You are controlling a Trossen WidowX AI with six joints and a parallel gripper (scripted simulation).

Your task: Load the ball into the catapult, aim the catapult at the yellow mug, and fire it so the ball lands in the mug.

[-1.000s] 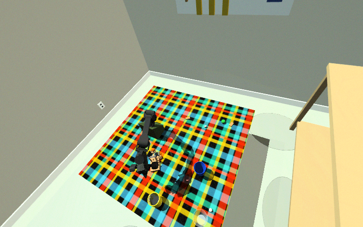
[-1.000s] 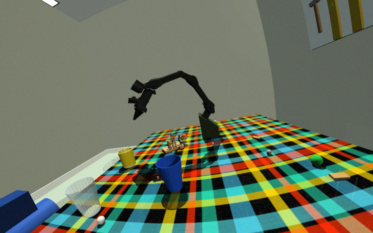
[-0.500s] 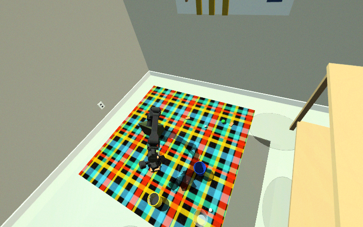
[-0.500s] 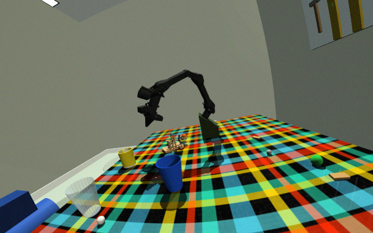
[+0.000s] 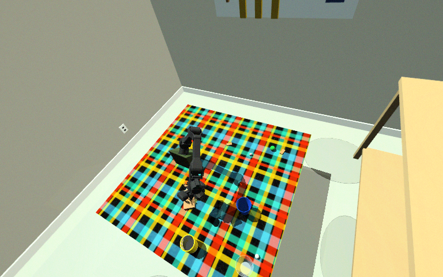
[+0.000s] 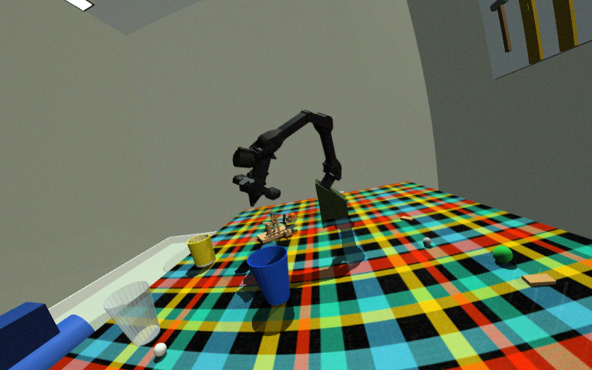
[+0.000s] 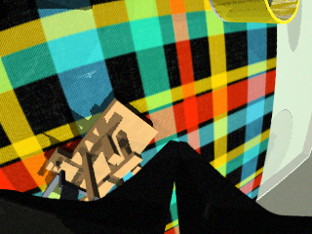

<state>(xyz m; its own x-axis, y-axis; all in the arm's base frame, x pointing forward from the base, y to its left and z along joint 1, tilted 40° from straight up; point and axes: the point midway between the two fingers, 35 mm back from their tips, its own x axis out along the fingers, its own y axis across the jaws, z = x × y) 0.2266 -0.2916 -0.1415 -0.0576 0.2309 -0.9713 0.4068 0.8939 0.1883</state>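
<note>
Right now the orange ball is 14 cm to the left of my gripper tip, 14 cm behind it and 11 cm below it. From my gripper tip the other things lie so: yellow mug (22 cm to the right, 14 cm below, 6 cm ahead); blue cup (32 cm ahead, 14 cm below, 9 cm to the left); wooden catapult (12 cm below, 10 cm behind, 9 cm to the left).
</note>
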